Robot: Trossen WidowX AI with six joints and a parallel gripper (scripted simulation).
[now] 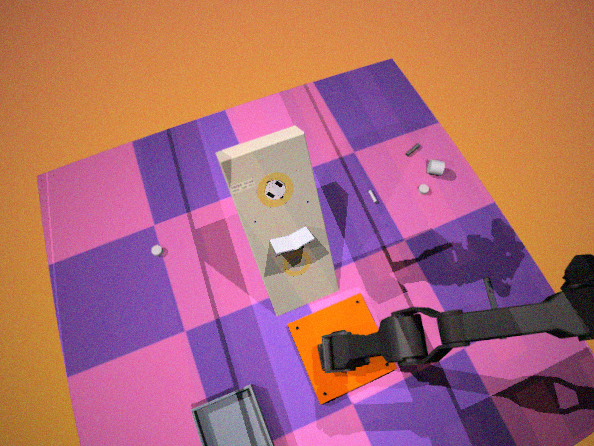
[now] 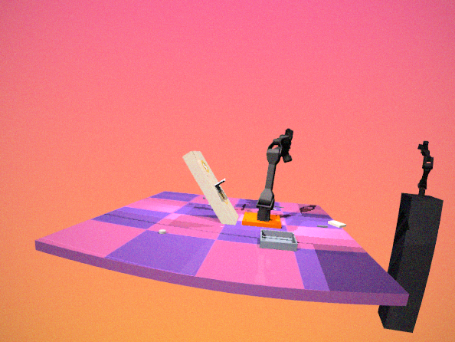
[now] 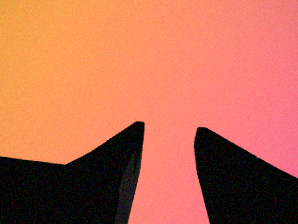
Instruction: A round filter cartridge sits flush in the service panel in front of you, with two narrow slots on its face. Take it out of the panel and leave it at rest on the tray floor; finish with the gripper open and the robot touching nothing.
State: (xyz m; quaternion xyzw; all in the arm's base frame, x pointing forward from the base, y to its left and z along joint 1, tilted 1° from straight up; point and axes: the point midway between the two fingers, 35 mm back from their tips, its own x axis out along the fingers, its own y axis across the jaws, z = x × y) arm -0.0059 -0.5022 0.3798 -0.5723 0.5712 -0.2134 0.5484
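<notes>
My gripper tip is 35 cm short of the round pale filter cartridge, 61 cm to the right of it and 11 cm above it. From my gripper tip the other things lie so: grey tray 12 cm behind, 80 cm to the left, 37 cm below.
</notes>
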